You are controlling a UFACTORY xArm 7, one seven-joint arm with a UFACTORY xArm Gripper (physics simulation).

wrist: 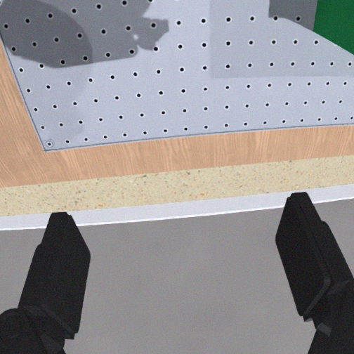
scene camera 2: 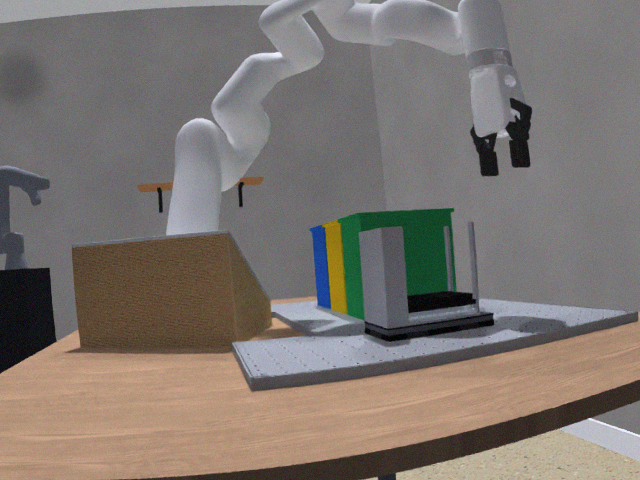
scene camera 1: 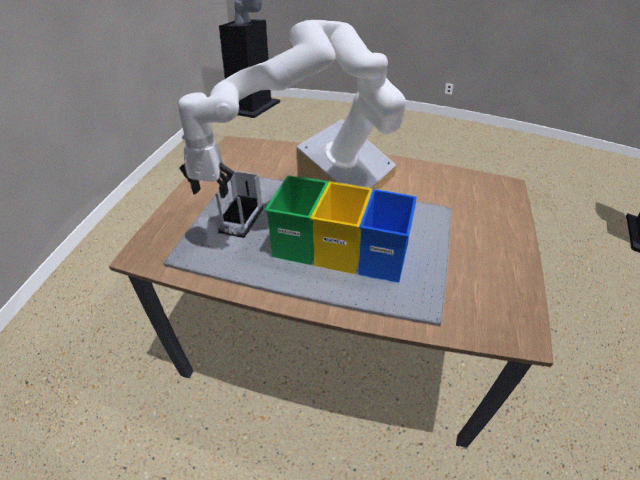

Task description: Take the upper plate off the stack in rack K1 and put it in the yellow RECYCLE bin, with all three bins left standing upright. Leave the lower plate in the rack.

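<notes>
Rack K1 is grey, with a tall back panel and thin posts, on the mat's left in scene view 1. The black plate stack lies low inside it; I cannot tell the upper plate from the lower. The yellow RECYCLE bin stands upright between the green bin and the blue bin. My gripper is open and empty, high above the mat and to the rack's left in scene view 1. The rack does not show clearly in the wrist view.
The grey perforated mat lies on the wooden table under the rack and bins. The arm's wooden base stands behind the bins in scene view 1. The rack's thin posts rise above the plates.
</notes>
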